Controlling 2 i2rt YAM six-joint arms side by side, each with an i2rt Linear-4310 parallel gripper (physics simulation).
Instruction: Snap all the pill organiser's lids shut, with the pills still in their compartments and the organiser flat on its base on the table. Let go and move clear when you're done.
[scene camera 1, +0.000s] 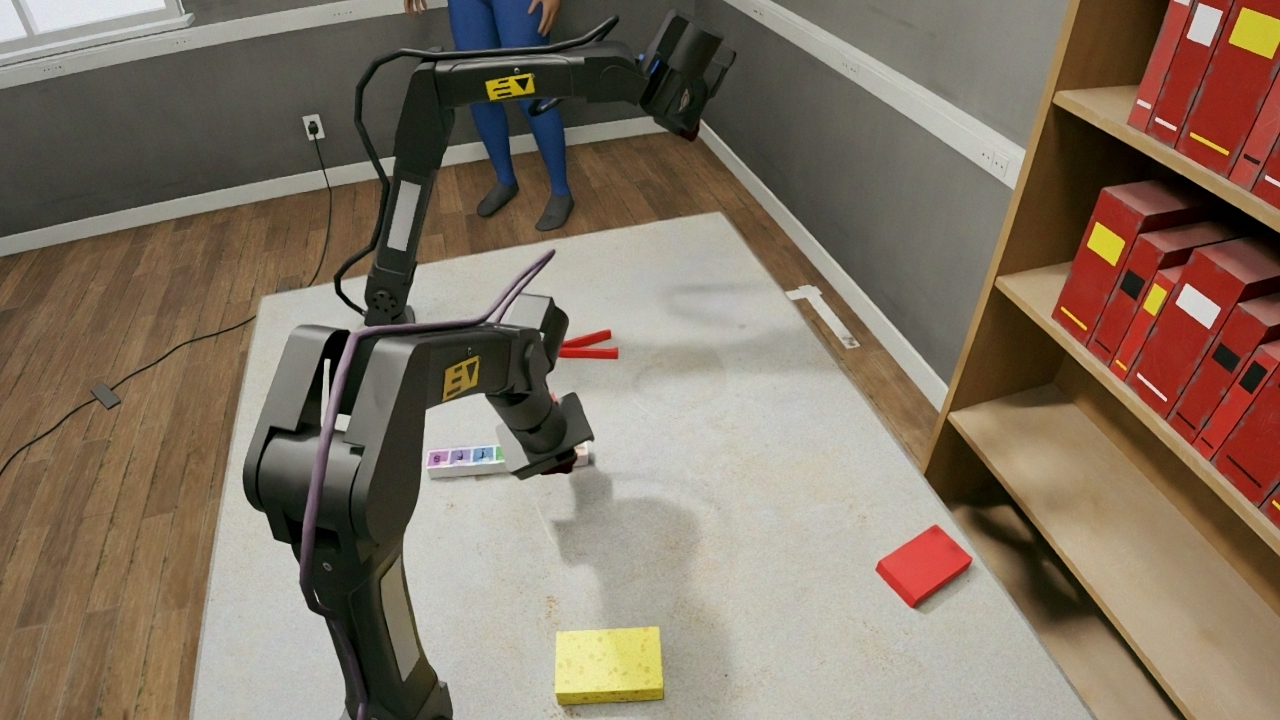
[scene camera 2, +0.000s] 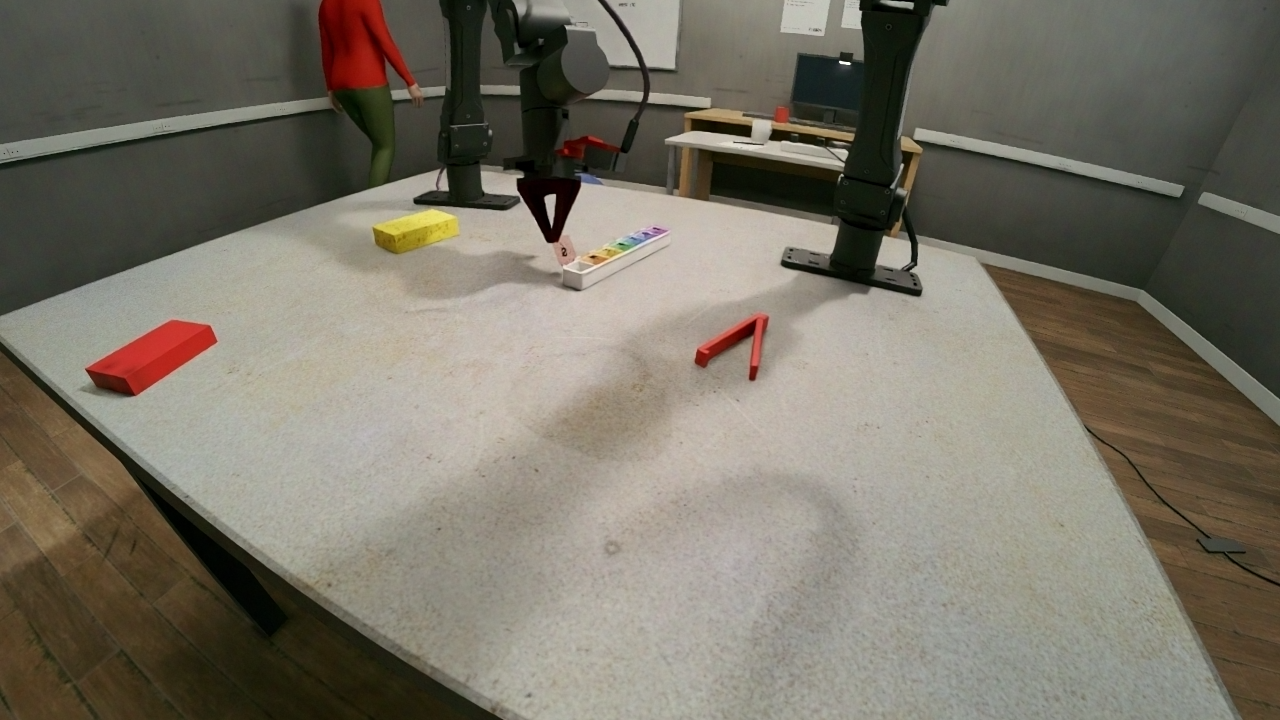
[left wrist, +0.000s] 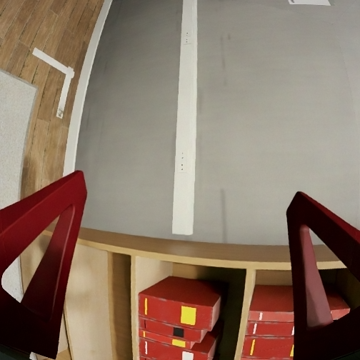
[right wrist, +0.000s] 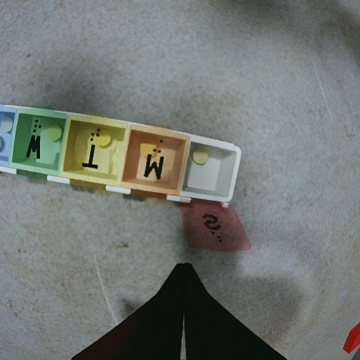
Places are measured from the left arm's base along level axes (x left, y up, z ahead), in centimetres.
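Pixels of known places: left gripper, between the fingertips: (scene camera 1: 710, 84); right gripper, between the fingertips: (scene camera 1: 568, 468) (scene camera 2: 552, 242); left arm's base, origin of its link: (scene camera 2: 849, 272); right arm's base, origin of its link: (scene camera 2: 466, 202).
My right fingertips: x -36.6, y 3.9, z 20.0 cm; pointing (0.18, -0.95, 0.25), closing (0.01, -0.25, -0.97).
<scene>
Ahead of a thing's pixels: the offset from my right fingertips to its top centre.
The white pill organiser {dy +1.6, dx +5.9, dz -7.0 cm} (scene camera 1: 465, 469) (scene camera 2: 617, 260) (right wrist: 210, 169) lies flat on the table. In the right wrist view its end compartment is open with a yellow pill inside, and its red lid {dy +1.6, dx +2.4, dz +1.5 cm} (scene camera 2: 564, 251) (right wrist: 215, 226) stands swung out on the hinge side. The orange (right wrist: 155, 160), yellow (right wrist: 94, 151) and green (right wrist: 39, 141) lids lie over their compartments, with pills showing through. My right gripper (scene camera 2: 553, 240) (right wrist: 183, 272) is shut and empty, its tips close beside the raised red lid. My left gripper (left wrist: 192, 192) is open and empty, raised high, away from the organiser.
A yellow sponge {dy -0.9, dx -25.1, dz -2.3 cm} (scene camera 1: 609, 664) (scene camera 2: 416, 231), a red block {dy -1.8, dx -25.7, dz +35.2 cm} (scene camera 1: 923, 565) (scene camera 2: 152, 356) and a red V-shaped object {dy -2.2, dx +26.5, dz +8.8 cm} (scene camera 1: 590, 352) (scene camera 2: 733, 340) lie on the table. A shelf unit with red binders (scene camera 1: 1190, 304) stands beyond the table's right edge in scene camera 1.
</scene>
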